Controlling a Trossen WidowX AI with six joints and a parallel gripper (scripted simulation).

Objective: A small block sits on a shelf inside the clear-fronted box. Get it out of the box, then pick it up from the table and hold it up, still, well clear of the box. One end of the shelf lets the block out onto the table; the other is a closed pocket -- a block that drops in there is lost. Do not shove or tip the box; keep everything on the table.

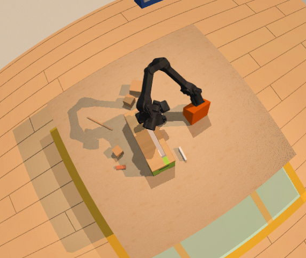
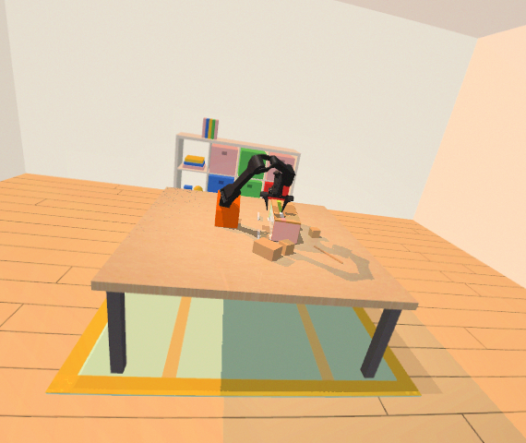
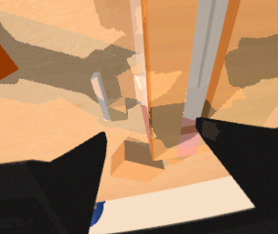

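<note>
The tan block lies 130 mm below my gripper tip, 60 mm to the right of it and 50 mm behind it. Round my gripper tip: thin stick: 300 mm ahead, 160 mm to the right, 140 mm below; wooden box: 120 mm to the left, 80 mm below, 40 mm ahead.
</note>
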